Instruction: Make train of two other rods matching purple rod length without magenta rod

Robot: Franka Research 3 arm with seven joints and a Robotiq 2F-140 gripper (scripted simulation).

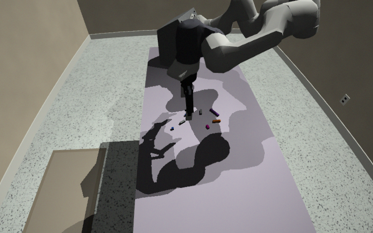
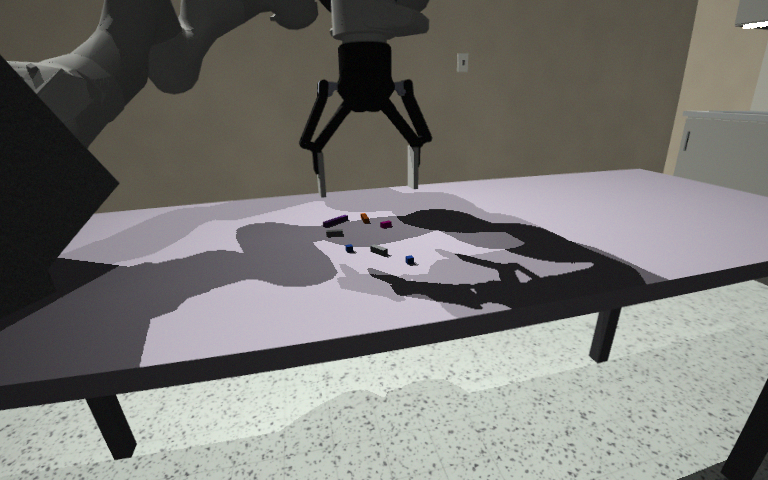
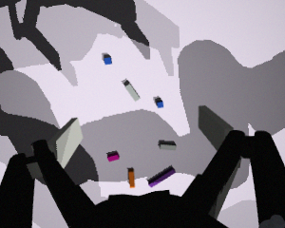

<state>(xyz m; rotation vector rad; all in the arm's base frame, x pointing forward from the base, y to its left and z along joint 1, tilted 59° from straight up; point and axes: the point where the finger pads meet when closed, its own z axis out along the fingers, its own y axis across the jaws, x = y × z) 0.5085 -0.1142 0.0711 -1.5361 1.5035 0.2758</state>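
Now: the magenta rod 110 mm to the left of my hand, 100 mm below it and 30 mm ahead of it. Also, from my hand: purple rod 150 mm to the left, 100 mm below, 70 mm behind; then orange rod 160 mm to the left, 100 mm below, 10 mm behind.
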